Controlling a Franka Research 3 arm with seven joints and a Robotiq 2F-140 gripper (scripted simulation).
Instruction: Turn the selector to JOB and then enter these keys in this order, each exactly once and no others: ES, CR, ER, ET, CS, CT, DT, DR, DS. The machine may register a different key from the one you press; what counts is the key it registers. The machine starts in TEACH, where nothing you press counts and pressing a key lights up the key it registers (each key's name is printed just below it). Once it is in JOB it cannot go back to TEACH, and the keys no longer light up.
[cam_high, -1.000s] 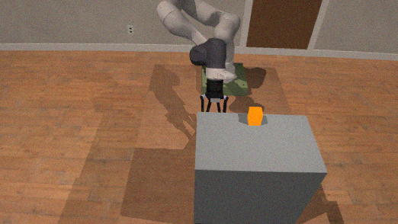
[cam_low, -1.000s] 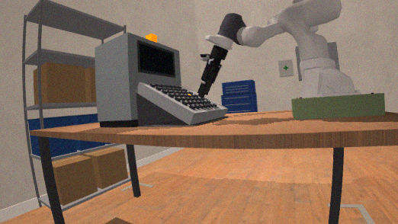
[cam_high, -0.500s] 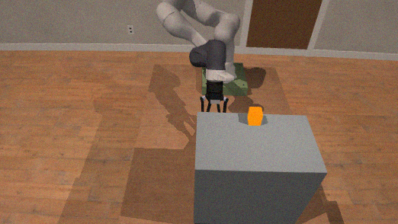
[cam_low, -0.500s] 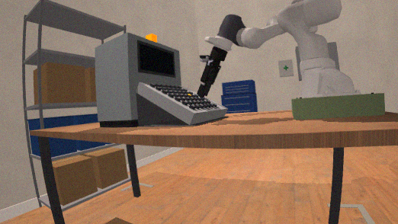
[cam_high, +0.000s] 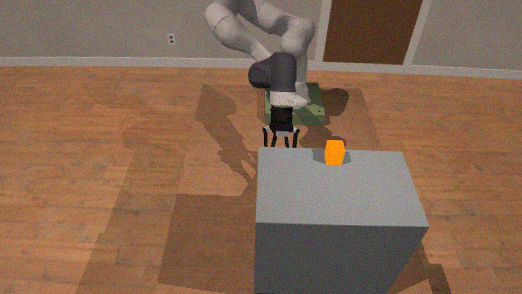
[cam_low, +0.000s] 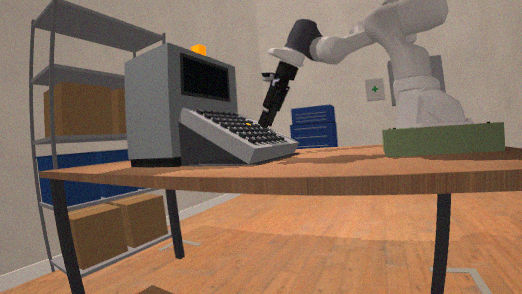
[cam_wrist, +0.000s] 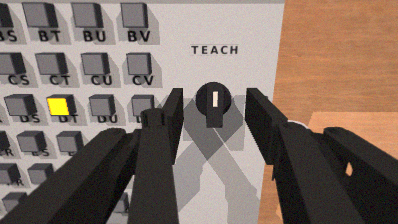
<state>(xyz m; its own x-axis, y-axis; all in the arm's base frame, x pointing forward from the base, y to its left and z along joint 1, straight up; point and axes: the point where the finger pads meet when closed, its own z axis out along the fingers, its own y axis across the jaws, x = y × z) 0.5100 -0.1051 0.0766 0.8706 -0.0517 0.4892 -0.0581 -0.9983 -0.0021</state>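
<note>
The black selector knob is 20 mm below my hand and 20 mm ahead of it. Also, from my hand: keyboard 110 mm to the left, 70 mm below, 50 mm ahead.
</note>
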